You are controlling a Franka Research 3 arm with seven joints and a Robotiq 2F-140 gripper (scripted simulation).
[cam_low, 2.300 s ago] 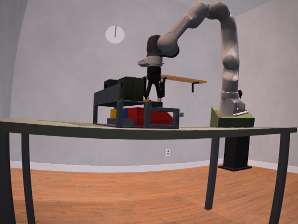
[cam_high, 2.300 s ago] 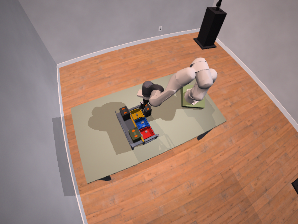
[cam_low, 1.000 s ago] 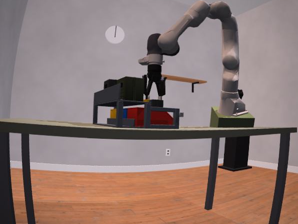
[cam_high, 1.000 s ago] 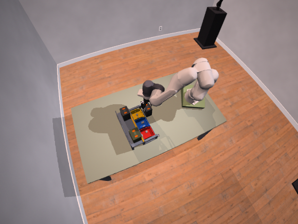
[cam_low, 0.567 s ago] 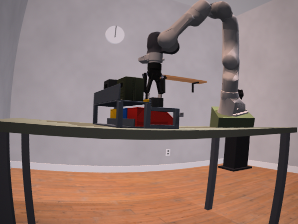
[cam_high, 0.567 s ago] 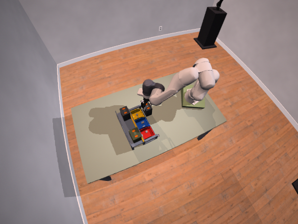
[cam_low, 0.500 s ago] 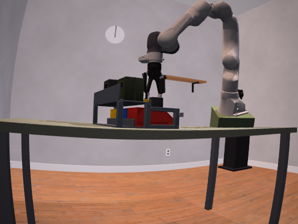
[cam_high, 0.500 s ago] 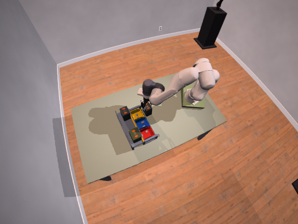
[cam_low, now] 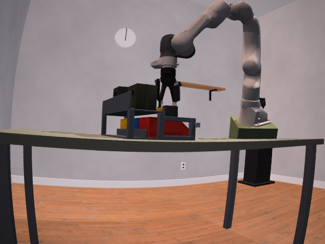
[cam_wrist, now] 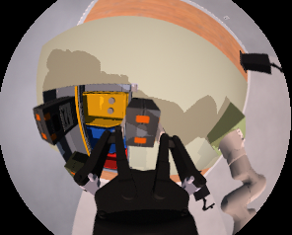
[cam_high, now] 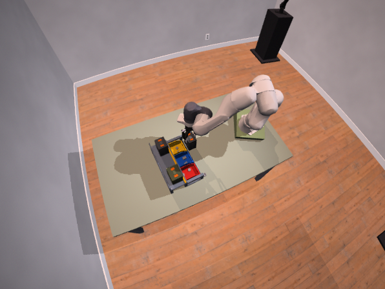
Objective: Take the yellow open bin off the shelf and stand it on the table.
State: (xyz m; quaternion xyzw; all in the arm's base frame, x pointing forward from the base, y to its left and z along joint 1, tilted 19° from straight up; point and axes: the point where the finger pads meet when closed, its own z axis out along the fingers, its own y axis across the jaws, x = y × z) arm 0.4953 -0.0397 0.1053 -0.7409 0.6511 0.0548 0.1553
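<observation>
My hand is 5 cm above the black box. Also, from my hand: yellow bin 13 cm ahead, 1 cm to the left, 10 cm below; red bin 10 cm ahead, 23 cm to the left, 10 cm below; blue bin 11 cm ahead, 12 cm to the left, 10 cm below.
</observation>
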